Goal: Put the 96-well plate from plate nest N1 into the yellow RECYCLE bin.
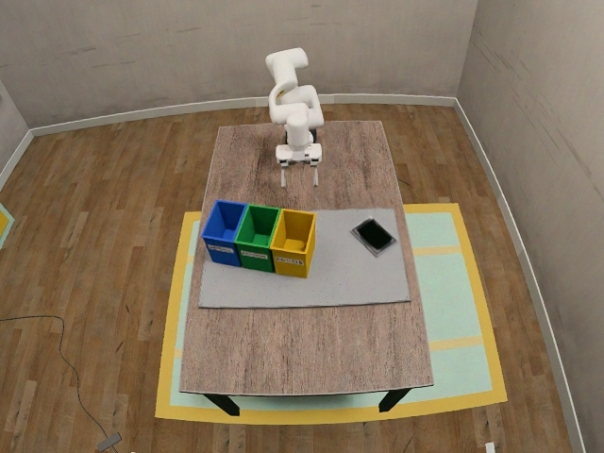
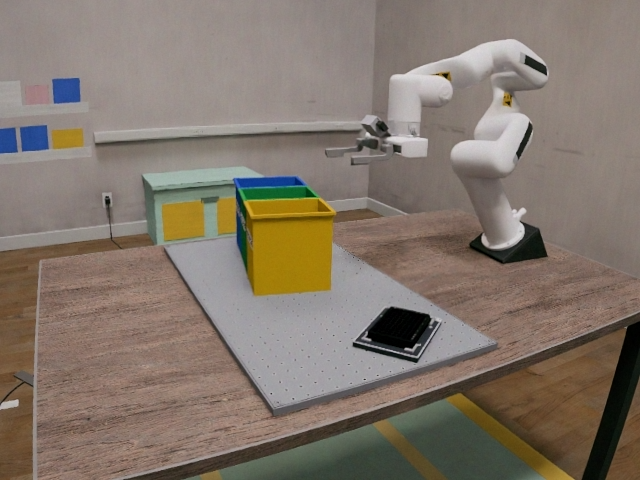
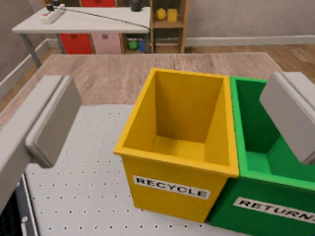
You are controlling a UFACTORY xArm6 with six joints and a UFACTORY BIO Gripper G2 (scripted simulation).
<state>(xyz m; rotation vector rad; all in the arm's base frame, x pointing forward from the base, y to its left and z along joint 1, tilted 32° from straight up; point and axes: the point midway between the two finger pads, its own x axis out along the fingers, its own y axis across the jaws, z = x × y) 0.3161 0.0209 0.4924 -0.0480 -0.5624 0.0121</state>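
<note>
Now: the black 96-well plate 29 cm to the left of my hand, 27 cm below it and 4 cm ahead of it. From my hand the other things lie so: blue bin: 29 cm to the right, 20 cm below, 7 cm ahead; yellow recycle bin: 20 cm below, 13 cm ahead, 3 cm to the right; green bin: 20 cm below, 16 cm to the right, 10 cm ahead.
</note>
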